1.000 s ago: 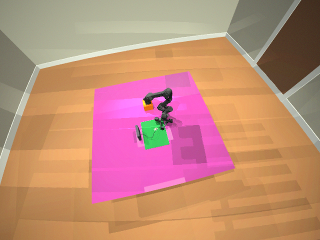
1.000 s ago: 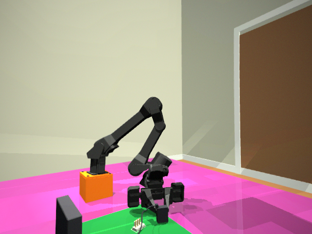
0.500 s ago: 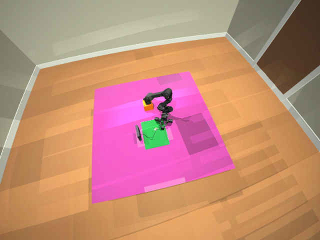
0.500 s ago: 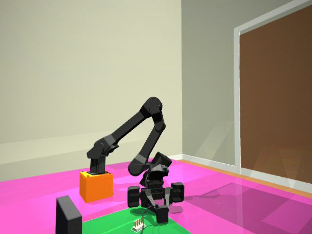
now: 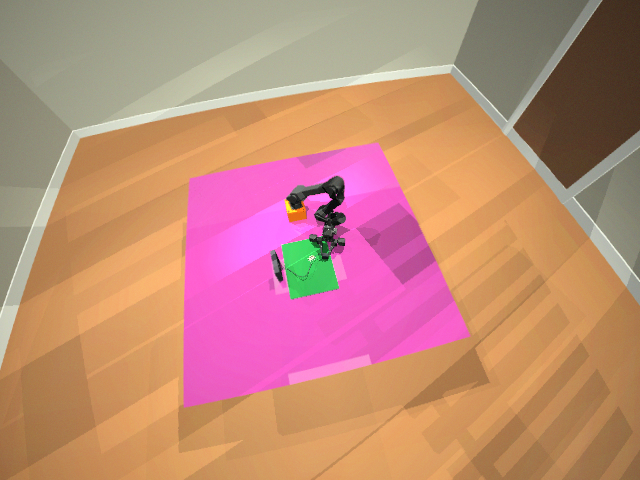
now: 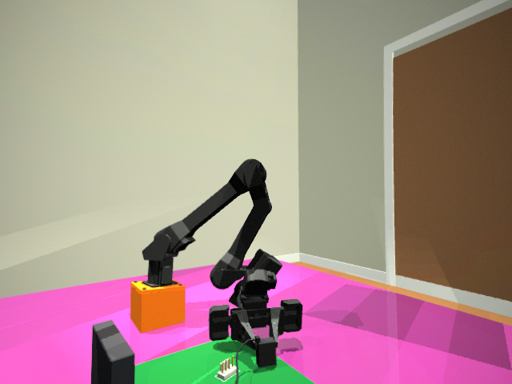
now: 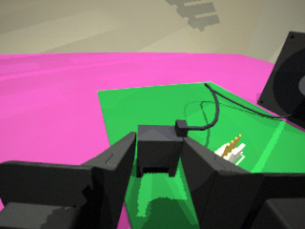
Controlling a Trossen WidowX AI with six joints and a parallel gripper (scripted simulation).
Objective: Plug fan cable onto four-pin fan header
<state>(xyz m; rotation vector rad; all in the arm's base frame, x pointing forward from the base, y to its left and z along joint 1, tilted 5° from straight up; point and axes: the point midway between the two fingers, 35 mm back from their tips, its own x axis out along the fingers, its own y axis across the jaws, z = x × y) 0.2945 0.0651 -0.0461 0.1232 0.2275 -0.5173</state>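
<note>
Right now the fan plug is 1 cm below my gripper tip. Round my gripper tip: four-pin header: 2 cm behind, 6 cm to the right, 3 cm below; green board: 1 cm ahead, 9 cm to the right, 5 cm below; dark fan: 3 cm behind, 24 cm to the right, 2 cm above.
</note>
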